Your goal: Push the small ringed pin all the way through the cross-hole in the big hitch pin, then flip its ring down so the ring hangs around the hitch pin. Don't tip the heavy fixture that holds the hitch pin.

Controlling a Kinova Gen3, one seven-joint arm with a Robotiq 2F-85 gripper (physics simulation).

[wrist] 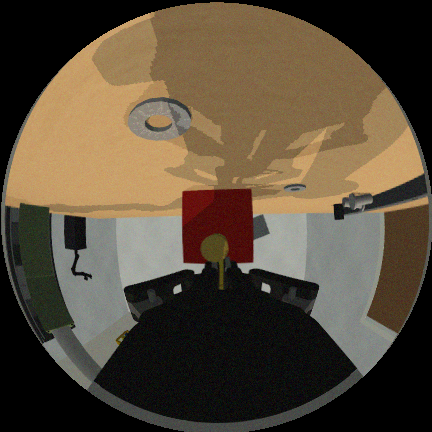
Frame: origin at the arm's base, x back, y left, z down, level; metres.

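Seen in the pictures: gripper, fingertip midpoint: [220,264].
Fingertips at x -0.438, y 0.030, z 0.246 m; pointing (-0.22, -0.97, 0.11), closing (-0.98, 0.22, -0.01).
Observation:
Pixels of each thing's top centre, then the offset from my fingertips to it. "*": a spot on its surface instead. Level surfaces: height alone.
- heavy fixture, top centre: [227,260] dx -0.019, dy -0.036, dz -0.004 m
- hitch pin, top centre: [214,260] dx +0.010, dy +0.021, dz +0.010 m
- small ringed pin's ring, surface spot: [221,279] * dx +0.001, dy +0.009, dz -0.015 m
- large grey washer-like ring, top centre: [157,123] dx +0.052, dy +0.107, dz +0.088 m
- wooden table top, surface height: dz +0.091 m
- dark bar with a silver cylinder, top centre: [362,208] dx -0.246, dy +0.062, dz +0.062 m
The heavy fixture [235,212] looks like the red square-faced block at the centre of the wrist view. A round, dull yellow face, which looks like the end of the hitch pin [212,247], stands in front of its lower part. My gripper [220,264] points at it from below in the picture, fingertips close to the round face and partly overlapping it. A thin yellow strip, which looks like the small ringed pin's ring [221,279] seen edge-on, lies between the shut fingers. The small pin's shaft and the cross-hole cannot be made out. The fixture looks upright.
A large grey washer-like ring [140,120] lies on the wooden table top [65,150] at the upper left. A smaller one [295,188] lies right of the fixture. A dark bar with a silver cylinder [361,201] is at the right. Green panels [34,240] stand far left.

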